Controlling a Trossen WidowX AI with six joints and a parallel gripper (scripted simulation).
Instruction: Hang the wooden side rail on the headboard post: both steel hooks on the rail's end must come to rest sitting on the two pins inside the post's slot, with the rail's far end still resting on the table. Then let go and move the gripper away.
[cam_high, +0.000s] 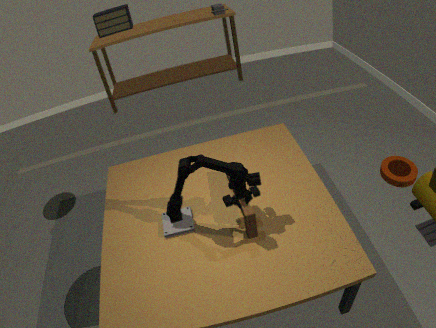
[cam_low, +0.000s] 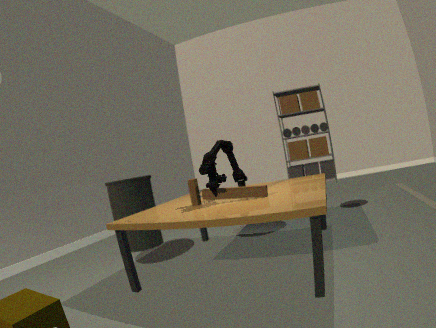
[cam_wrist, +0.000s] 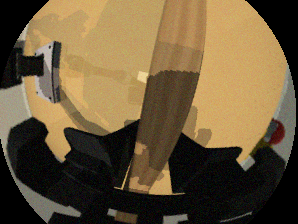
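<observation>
Now: the wooden headboard post 15 cm to the right of my gripper tip and 4 cm above it.
</observation>
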